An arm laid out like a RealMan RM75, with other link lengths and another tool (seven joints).
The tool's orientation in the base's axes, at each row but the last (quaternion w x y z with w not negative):
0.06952, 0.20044, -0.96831, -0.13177
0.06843, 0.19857, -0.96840, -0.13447
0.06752, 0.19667, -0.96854, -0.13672
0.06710, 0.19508, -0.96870, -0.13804
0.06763, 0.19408, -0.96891, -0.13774
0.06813, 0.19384, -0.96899, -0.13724
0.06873, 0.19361, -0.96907, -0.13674
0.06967, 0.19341, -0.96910, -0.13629
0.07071, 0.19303, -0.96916, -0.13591
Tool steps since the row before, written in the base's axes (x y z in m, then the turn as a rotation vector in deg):
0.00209, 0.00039, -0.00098, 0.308, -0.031, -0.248
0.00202, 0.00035, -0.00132, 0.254, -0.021, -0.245
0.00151, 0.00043, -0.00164, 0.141, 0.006, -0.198
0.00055, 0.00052, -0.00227, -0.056, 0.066, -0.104
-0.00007, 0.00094, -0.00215, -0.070, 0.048, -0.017
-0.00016, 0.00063, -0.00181, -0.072, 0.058, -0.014
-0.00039, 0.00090, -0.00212, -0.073, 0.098, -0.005
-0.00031, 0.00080, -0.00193, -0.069, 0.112, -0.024
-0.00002, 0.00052, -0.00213, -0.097, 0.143, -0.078
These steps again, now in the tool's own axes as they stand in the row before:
-0.00214, -0.00071, 0.00063, -0.288, -0.212, 0.172
-0.00209, -0.00081, 0.00097, -0.243, -0.182, 0.182
-0.00168, -0.00064, 0.00139, -0.146, -0.103, 0.164
-0.00088, -0.00040, 0.00219, 0.017, 0.048, 0.125
-0.00047, 0.00023, 0.00229, 0.044, 0.063, 0.041
-0.00024, 0.00009, 0.00191, 0.042, 0.073, 0.041
-0.00017, 0.00032, 0.00231, 0.028, 0.112, 0.042
-0.00019, 0.00026, 0.00209, 0.017, 0.117, 0.062
-0.00037, -0.00015, 0.00216, 0.026, 0.139, 0.126

